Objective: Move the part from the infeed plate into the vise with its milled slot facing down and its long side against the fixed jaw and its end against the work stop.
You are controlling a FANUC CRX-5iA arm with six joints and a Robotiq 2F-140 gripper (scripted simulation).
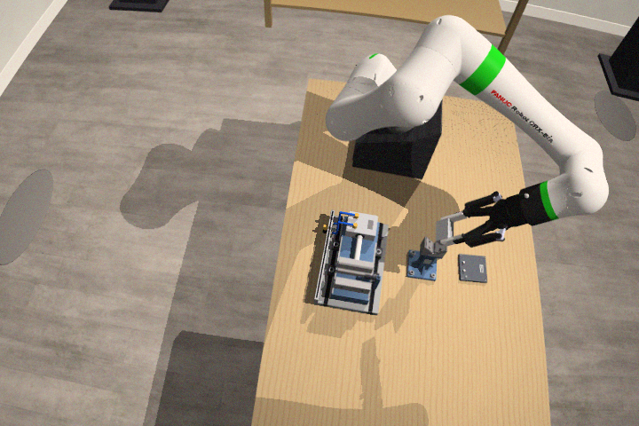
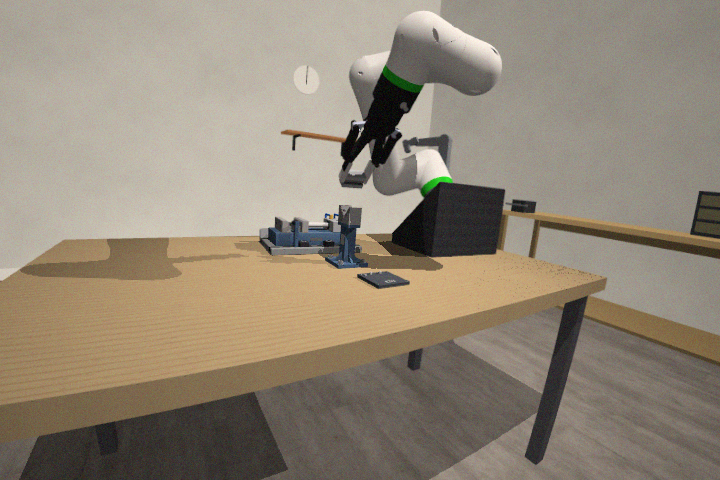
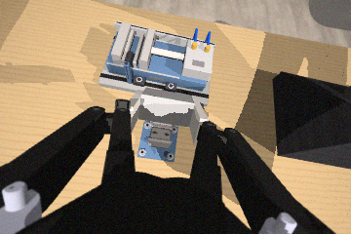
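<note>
My gripper is now 20 mm above the part and 10 mm to the left of it. From my hand the other things lie so: dark infeed plate: 250 mm below, 150 mm to the left, 10 mm behind; V-block post: 200 mm below, 20 mm to the right; work stop: 190 mm to the right, 170 mm below, 100 mm ahead.
</note>
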